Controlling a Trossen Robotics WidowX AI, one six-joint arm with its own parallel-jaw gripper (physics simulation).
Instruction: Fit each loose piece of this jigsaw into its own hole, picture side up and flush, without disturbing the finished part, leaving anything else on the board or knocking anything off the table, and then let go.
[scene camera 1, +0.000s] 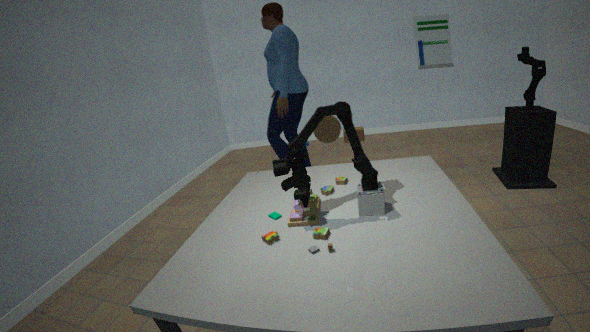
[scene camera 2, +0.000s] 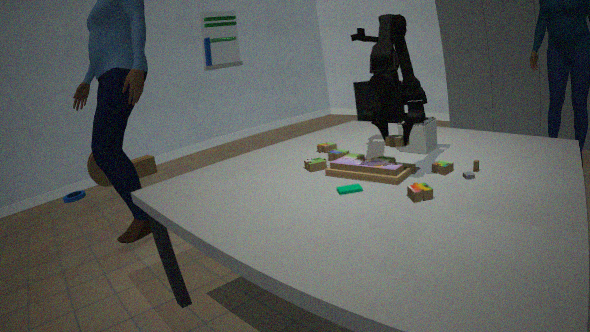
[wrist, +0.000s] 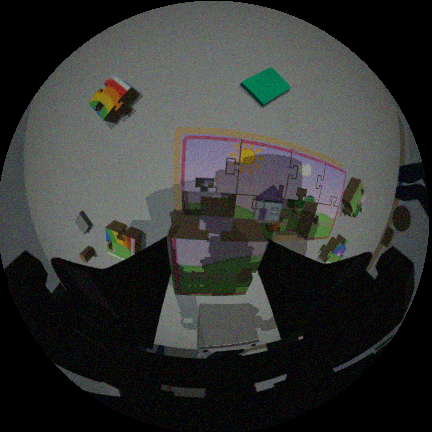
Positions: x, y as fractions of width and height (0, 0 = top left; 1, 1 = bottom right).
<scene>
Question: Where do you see the gripper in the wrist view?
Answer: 0.49, 0.55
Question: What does the flat green tile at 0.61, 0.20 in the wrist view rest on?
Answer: The table.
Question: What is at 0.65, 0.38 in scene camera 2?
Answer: The gripper.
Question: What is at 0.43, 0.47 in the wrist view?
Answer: A jigsaw board.
</scene>
